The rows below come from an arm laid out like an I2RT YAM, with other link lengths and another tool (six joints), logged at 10 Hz.
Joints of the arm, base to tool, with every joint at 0 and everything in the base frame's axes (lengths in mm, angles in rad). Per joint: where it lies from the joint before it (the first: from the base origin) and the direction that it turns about. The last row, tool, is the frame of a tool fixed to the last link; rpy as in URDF.
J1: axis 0 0 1 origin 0 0 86.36
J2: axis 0 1 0 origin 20.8 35.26 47.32
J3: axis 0 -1 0 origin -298.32 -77.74 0
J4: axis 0 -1 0 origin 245 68.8 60
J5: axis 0 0 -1 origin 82.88 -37.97 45.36
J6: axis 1 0 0 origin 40.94 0 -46.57
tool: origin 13 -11 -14 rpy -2.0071 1.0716 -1.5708
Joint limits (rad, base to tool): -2.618..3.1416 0..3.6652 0..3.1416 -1.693..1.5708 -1.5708..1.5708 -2.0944..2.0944
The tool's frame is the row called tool.
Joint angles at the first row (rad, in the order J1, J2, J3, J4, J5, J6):
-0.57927 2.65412 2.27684 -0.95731 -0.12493 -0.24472
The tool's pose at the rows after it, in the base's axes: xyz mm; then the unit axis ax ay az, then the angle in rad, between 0 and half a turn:
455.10, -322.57, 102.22, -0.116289, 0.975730, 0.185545, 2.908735
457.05, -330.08, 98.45, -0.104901, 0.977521, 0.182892, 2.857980
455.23, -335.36, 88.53, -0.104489, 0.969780, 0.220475, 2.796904
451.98, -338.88, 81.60, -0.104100, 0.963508, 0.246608, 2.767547
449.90, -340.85, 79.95, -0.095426, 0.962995, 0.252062, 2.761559
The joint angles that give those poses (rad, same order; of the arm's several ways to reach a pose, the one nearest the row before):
-0.58270 2.65415 2.27690 -0.93751 -0.12455 -0.24472
-0.59453 2.66291 2.27649 -0.88828 -0.14553 -0.21725
-0.61398 2.68157 2.27642 -0.86917 -0.24433 -0.20732
-0.62848 2.69458 2.27651 -0.86768 -0.30613 -0.20695
-0.63459 2.69757 2.27639 -0.86840 -0.31491 -0.19398

